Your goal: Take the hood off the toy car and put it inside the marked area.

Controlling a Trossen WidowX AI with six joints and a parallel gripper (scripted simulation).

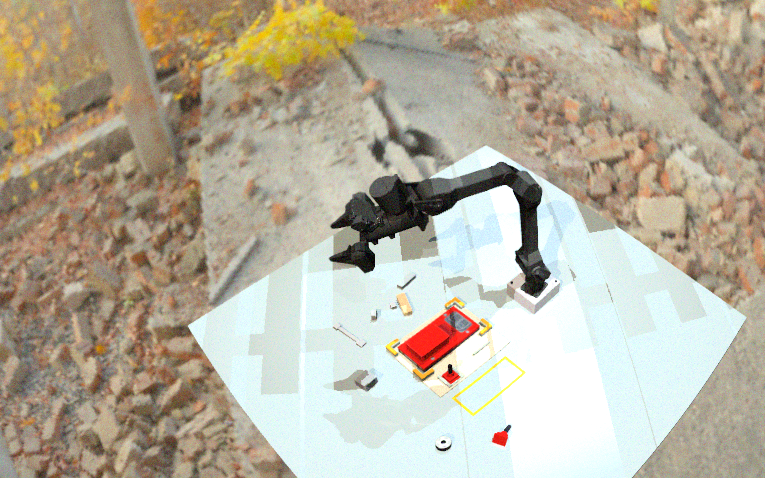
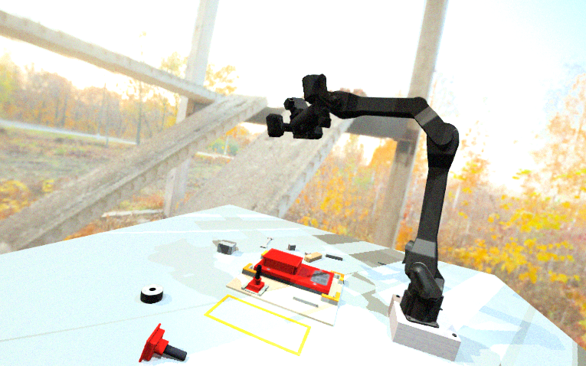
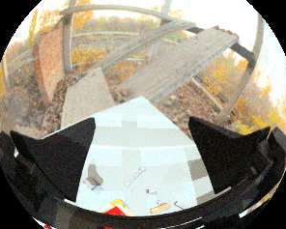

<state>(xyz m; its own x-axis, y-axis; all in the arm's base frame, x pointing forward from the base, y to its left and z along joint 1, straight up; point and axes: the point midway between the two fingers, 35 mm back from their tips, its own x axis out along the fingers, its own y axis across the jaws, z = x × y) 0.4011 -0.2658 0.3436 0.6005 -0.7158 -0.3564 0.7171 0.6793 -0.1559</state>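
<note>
Right now the red hood is 34 cm below my gripper tip, 16 cm to the left of it and 10 cm behind it. Also, from my gripper tip: wrench 38 cm below, 5 cm to the right, 1 cm behind; wooden block 37 cm below, 18 cm behind; black ring 40 cm to the left, 37 cm below, 11 cm ahead.
</note>
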